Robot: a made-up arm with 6 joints.
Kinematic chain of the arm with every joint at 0, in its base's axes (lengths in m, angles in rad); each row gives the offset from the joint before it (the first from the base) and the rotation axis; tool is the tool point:
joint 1: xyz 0 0 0.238 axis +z
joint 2: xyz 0 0 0 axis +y
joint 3: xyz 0 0 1.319 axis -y
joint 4: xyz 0 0 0 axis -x
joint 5: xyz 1.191 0 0 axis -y
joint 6: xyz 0 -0.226 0 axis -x
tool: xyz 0 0 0
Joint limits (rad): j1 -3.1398..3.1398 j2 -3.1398..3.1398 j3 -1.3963..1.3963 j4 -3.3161..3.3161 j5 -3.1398..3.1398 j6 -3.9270..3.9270
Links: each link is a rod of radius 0.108 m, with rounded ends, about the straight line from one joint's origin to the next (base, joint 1, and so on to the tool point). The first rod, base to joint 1, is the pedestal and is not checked.
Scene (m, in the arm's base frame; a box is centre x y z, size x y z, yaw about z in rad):
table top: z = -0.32
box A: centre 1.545 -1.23 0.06 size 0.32 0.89 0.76 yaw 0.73
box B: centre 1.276 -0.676 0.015 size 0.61 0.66 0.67 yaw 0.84
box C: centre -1.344 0.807 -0.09 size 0.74 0.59 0.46 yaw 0
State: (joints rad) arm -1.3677 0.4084 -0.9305 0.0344 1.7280 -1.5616
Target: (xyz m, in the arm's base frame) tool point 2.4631 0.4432 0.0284
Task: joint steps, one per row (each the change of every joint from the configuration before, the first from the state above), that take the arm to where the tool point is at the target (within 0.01 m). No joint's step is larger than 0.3 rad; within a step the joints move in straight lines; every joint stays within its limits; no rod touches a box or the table.
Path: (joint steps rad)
1: 0.1156 0.0486 0.2688 -0.1561 -0.1292 0.1881
2: 0.1156 0.0486 0.2688 -0.1561 -0.1292 0.1881
3: 0.1156 0.0486 0.2688 -0.1561 -0.1292 0.1880
4: 0.1156 0.0486 0.2688 -0.1562 -0.1292 0.1881
5: 0.1156 0.0486 0.2687 -0.1561 -0.1292 0.1881
6: 0.1156 0.0486 0.2688 -0.1561 -0.1292 0.1881
7: 0.1156 0.0486 0.2688 -0.1561 -0.1292 0.1880
8: 0.1345 0.1348 0.0496 0.2886 0.1507 -0.2194
9: 0.1345 0.1348 0.0496 0.2887 0.1507 -0.2194
10: 0.1346 0.1347 0.0496 0.2886 0.1508 -0.2194
11: 0.1345 0.1348 0.0496 0.2887 0.1507 -0.2195
12: 0.1345 0.1348 0.0496 0.2886 0.1508 -0.2194
13: 0.1346 0.1347 0.0496 0.2886 0.1507 -0.2194

